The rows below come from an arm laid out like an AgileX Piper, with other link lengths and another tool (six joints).
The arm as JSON. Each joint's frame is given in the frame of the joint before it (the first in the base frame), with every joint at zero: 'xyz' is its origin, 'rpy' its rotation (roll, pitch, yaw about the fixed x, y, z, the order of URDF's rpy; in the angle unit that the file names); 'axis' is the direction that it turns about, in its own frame. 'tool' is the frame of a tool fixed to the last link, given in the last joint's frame.
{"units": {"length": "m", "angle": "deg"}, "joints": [
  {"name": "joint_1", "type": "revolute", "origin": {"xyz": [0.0, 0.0, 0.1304], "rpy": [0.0, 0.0, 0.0]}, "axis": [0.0, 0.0, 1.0]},
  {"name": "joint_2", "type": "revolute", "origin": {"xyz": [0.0, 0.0, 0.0], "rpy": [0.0, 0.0, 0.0]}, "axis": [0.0, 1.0, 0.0]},
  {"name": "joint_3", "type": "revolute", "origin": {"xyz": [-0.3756, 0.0, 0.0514], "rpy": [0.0, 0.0, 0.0]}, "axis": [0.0, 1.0, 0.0]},
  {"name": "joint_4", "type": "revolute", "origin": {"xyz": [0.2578, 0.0, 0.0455], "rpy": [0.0, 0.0, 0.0]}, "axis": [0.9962, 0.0, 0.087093]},
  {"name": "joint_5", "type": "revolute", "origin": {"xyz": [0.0, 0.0, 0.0], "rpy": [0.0, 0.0, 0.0]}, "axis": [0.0, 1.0, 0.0]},
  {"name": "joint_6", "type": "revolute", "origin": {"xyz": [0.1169, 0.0, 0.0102], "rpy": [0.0, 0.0, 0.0]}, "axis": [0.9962, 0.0, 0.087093]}
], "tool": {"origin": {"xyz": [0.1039, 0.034, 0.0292], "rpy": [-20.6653, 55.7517, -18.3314]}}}
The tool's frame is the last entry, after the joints.
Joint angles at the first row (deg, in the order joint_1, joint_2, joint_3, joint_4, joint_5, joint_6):
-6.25, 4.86, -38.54, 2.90, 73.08, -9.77
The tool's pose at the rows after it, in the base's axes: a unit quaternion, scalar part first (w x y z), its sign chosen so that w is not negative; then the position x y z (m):
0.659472, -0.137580, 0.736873, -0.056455, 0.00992, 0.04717, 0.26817
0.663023, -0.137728, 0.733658, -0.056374, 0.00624, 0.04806, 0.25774
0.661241, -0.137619, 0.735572, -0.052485, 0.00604, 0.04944, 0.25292
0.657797, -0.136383, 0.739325, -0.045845, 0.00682, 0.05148, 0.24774
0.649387, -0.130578, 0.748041, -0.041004, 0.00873, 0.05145, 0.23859
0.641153, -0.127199, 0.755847, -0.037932, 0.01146, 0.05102, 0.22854
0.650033, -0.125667, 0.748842, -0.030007, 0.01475, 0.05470, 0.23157
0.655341, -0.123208, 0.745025, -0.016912, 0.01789, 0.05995, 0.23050
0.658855, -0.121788, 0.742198, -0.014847, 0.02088, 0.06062, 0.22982
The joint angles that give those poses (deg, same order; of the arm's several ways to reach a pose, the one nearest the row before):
-6.25, 1.80, -36.55, 3.04, 73.19, -9.77
-6.25, -0.46, -35.06, 3.17, 73.43, -9.77
-6.25, -0.89, -34.34, 3.54, 73.53, -9.77
-6.25, -1.02, -33.49, 4.13, 73.53, -9.66
-6.25, -1.02, -32.04, 4.22, 73.53, -9.02
-6.25, -1.02, -30.30, 4.22, 73.12, -8.69
-6.25, -1.02, -29.89, 5.40, 71.63, -8.69
-6.25, -1.13, -28.88, 7.04, 70.31, -8.69
-6.25, -1.13, -28.15, 7.40, 69.13, -8.69

